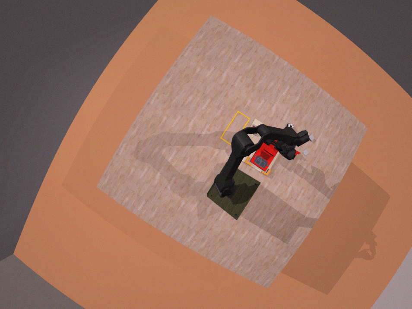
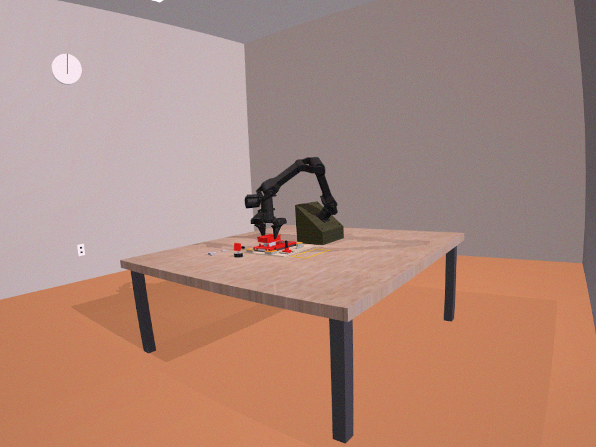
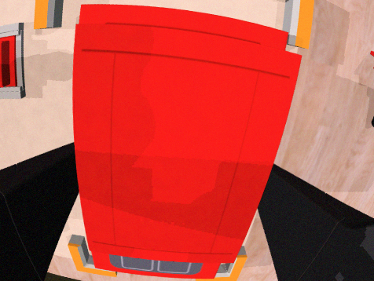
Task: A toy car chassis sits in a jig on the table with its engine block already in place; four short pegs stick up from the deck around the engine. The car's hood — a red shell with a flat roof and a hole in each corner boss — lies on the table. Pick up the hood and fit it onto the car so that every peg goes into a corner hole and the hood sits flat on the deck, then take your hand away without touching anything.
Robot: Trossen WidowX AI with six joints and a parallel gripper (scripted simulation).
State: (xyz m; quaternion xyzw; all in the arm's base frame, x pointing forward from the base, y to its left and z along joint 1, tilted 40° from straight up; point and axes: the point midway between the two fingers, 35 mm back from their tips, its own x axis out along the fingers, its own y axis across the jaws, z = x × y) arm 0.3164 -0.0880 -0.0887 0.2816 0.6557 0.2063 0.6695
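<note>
My gripper tip is now 3 cm above the grey engine block and 1 cm to the right of it. Also, from my gripper tip: red hood: 1 cm above; white wheel: 17 cm ahead, 6 cm to the right, 5 cm below.
</note>
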